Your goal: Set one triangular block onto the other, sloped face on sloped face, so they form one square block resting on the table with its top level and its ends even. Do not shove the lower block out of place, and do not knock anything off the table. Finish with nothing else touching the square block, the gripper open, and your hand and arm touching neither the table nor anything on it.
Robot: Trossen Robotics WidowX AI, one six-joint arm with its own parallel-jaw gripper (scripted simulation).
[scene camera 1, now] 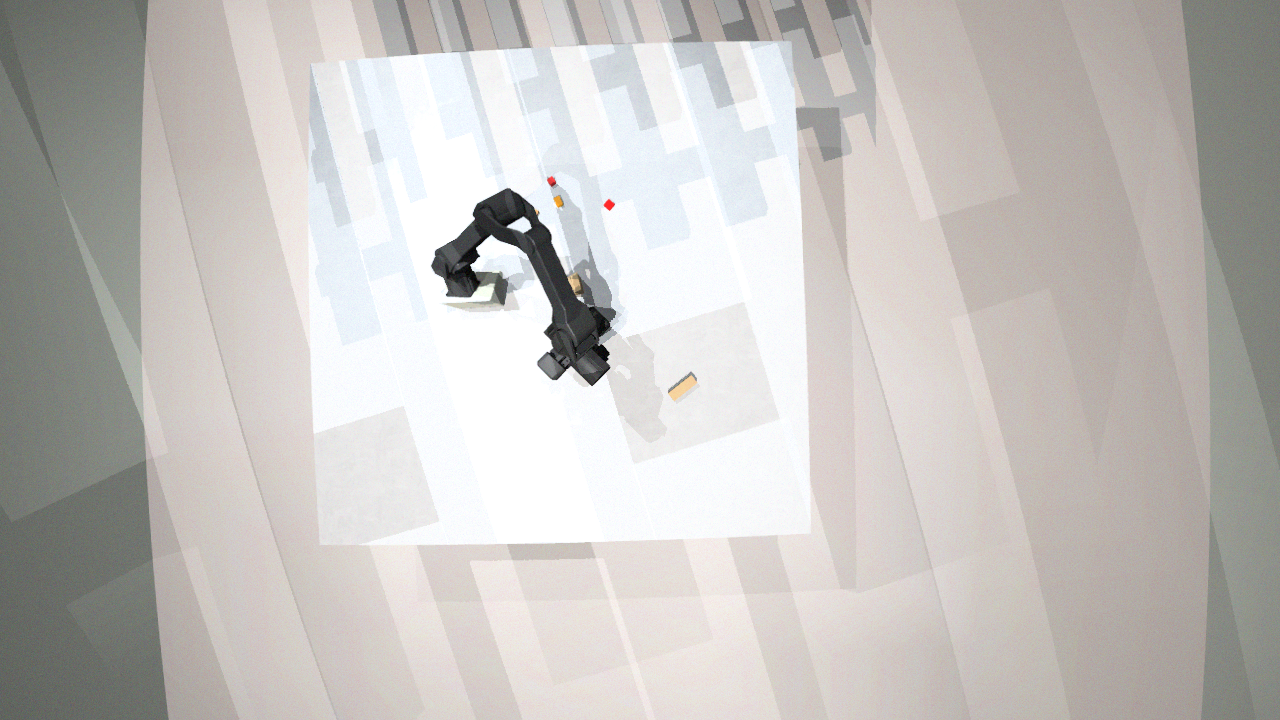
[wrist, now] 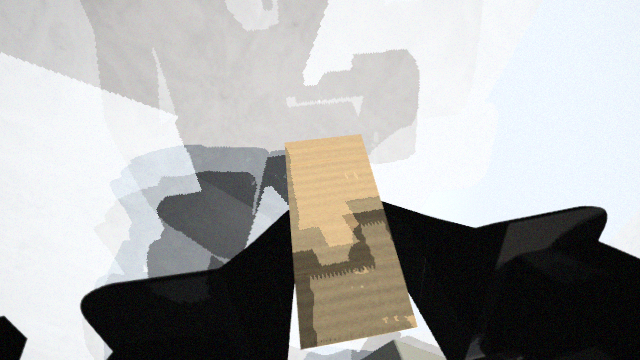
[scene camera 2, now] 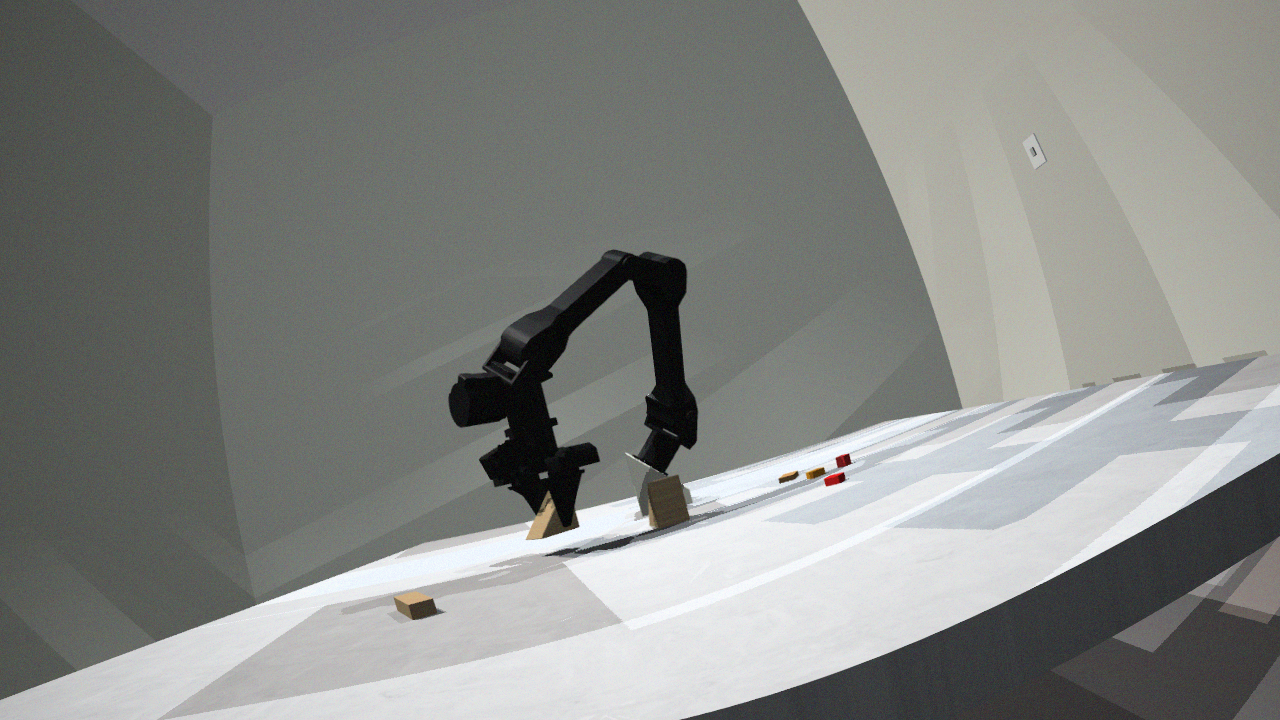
Labels:
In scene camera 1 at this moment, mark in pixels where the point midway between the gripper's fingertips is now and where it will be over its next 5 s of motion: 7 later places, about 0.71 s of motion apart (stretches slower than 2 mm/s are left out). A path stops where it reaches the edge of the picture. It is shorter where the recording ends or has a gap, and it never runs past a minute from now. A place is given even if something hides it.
My gripper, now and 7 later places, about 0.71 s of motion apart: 578, 344; 579, 344; 577, 344; 579, 338; 582, 329; 582, 324; 582, 332; 581, 340

